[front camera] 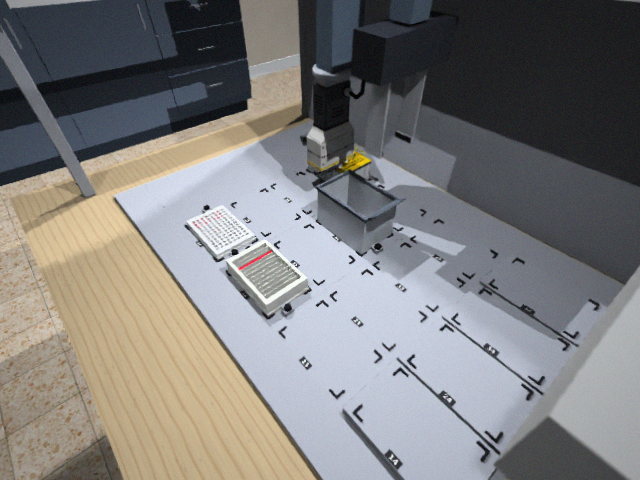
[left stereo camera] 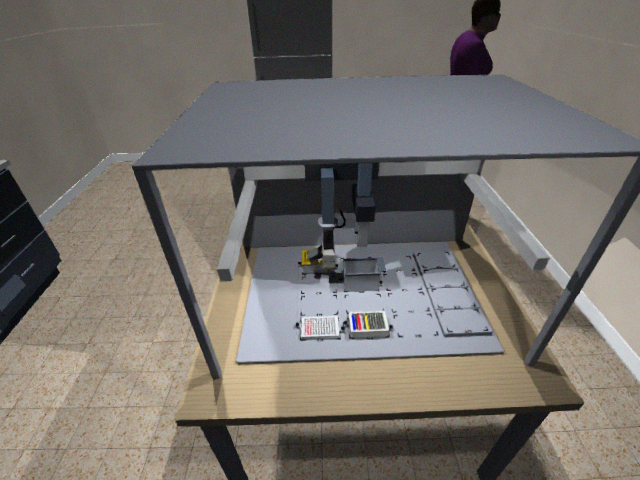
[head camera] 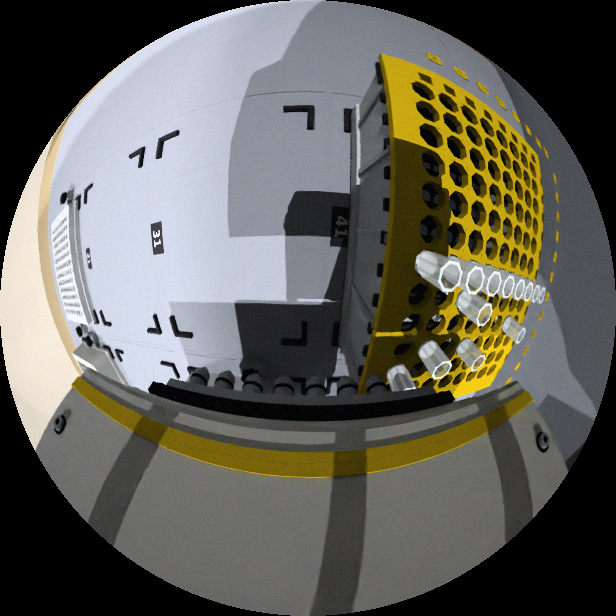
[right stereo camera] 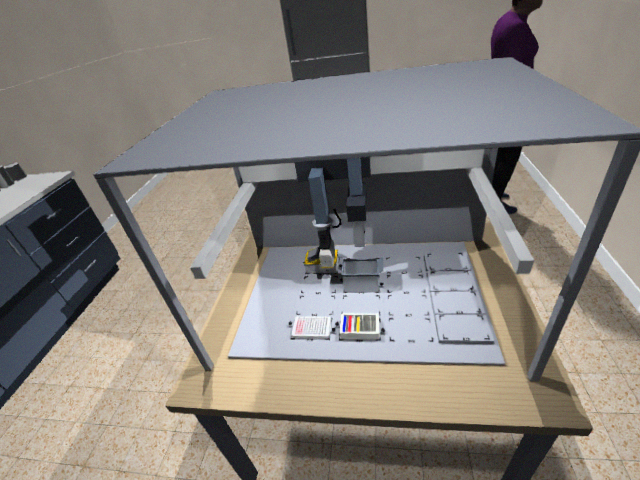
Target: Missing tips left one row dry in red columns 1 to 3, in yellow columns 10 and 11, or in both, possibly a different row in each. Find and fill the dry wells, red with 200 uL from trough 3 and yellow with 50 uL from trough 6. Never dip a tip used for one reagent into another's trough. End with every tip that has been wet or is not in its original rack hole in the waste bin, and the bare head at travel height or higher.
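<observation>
The plate gripper hangs parked, its two fingers apart and empty. The pipetting head is low beside the yellow tip rack. Seven nozzles look bare in the head view; the eighth is hidden at a tip. The rack holds a full line of tips and several scattered ones. The white plate has red wells at one end; dry wells cannot be made out. The reservoir shows blue, red and yellow troughs.
The grey waste bin stands right of the tip rack, its walls rising close to the head. Empty marked deck positions and long carrier rails lie to the right. A canopy covers the deck.
</observation>
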